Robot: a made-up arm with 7 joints. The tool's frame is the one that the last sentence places. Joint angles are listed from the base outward.
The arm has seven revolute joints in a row. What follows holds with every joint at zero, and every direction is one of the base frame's. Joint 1 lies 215.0 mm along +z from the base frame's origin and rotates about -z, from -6.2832 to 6.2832 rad. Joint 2 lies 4.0 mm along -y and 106.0 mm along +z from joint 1 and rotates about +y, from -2.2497 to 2.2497 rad. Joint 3 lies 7.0 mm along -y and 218.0 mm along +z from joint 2 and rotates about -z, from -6.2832 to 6.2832 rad. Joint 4 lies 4.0 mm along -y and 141.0 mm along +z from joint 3 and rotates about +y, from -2.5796 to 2.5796 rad. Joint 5 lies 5.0 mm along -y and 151.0 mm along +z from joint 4 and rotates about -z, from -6.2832 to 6.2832 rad. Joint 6 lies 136.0 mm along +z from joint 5 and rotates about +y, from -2.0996 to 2.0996 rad. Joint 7 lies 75.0 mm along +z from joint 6 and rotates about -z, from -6.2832 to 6.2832 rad. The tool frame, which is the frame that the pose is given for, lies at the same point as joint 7; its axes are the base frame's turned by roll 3.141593, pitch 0.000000 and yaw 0.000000 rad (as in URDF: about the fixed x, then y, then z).
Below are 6 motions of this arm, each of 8 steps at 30 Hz.
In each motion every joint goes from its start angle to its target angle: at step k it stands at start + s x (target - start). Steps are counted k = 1, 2, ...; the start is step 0. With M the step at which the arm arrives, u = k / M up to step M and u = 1 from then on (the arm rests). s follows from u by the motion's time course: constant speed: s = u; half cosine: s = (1 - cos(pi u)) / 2; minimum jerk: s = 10 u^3 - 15 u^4 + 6 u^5.
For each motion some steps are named. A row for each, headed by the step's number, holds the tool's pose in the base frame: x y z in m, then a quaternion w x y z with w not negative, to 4 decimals.
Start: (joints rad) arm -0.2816 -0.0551 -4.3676 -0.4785 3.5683 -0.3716 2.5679
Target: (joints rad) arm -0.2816 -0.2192 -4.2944 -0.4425 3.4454 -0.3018 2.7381
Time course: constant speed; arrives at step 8
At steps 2, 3, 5, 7, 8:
2: -0.0681 0.1124 1.0094 0.0270 -0.7281 0.6742 -0.1207
3: -0.0800 0.1074 1.0094 0.0327 -0.7213 0.6808 -0.1229
5: -0.1038 0.0975 1.0085 0.0445 -0.7076 0.6937 -0.1272
7: -0.1277 0.0876 1.0067 0.0565 -0.6936 0.7060 -0.1314
8: -0.1397 0.0826 1.0054 0.0627 -0.6865 0.7120 -0.1334

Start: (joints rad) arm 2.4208 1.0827 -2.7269 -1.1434 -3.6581 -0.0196 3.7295
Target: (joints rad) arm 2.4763 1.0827 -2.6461 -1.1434 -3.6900 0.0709 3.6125
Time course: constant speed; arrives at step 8
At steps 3, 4, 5, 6, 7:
3: -0.5446 -0.2699 0.2928 0.3015 -0.4739 0.0619 -0.8250
4: -0.5474 -0.2633 0.2933 0.2915 -0.4706 0.0630 -0.8304
5: -0.5502 -0.2567 0.2938 0.2813 -0.4673 0.0640 -0.8357
6: -0.5528 -0.2501 0.2943 0.2711 -0.4640 0.0651 -0.8408
7: -0.5554 -0.2435 0.2949 0.2607 -0.4608 0.0661 -0.8458

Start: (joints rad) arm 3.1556 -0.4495 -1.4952 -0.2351 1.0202 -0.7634 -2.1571
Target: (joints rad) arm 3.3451 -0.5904 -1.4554 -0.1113 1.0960 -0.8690 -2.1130
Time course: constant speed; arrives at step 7
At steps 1, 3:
1: 0.3538 0.0931 0.9123 0.3926 0.7688 -0.1977 -0.4645
3: 0.3830 0.0587 0.8984 0.3762 0.7438 -0.2267 -0.5039

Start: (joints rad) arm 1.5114 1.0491 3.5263 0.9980 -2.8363 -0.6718 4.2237
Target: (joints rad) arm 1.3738 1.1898 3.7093 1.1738 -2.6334 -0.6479 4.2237
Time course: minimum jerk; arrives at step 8
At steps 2, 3, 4, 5, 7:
2: 0.1575 -0.2923 0.8124 0.2586 0.9124 0.0683 -0.3097
3: 0.1766 -0.2921 0.7993 0.2621 0.9057 0.0636 -0.3271
4: 0.2014 -0.2904 0.7812 0.2682 0.8959 0.0583 -0.3492
5: 0.2259 -0.2870 0.7622 0.2759 0.8853 0.0540 -0.3705
7: 0.2535 -0.2809 0.7391 0.2868 0.8719 0.0502 -0.3937

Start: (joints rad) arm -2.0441 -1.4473 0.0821 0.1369 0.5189 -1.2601 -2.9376
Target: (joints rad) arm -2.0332 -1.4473 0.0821 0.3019 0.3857 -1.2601 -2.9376
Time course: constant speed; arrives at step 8
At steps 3, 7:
3: 0.2921 -0.6033 0.4049 0.3909 -0.0746 0.3986 0.8263
7: 0.2929 -0.5991 0.4283 0.3966 -0.1258 0.3977 0.8177

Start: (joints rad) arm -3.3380 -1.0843 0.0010 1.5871 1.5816 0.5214 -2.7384
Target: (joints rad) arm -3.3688 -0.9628 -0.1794 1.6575 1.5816 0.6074 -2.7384
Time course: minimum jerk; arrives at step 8
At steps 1, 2, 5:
1: 0.1328 0.0844 0.7976 0.0970 -0.5362 0.7702 -0.3315
2: 0.1266 0.0784 0.7985 0.1066 -0.5356 0.7695 -0.3312
5: 0.0849 0.0350 0.7994 0.1745 -0.5300 0.7629 -0.3265

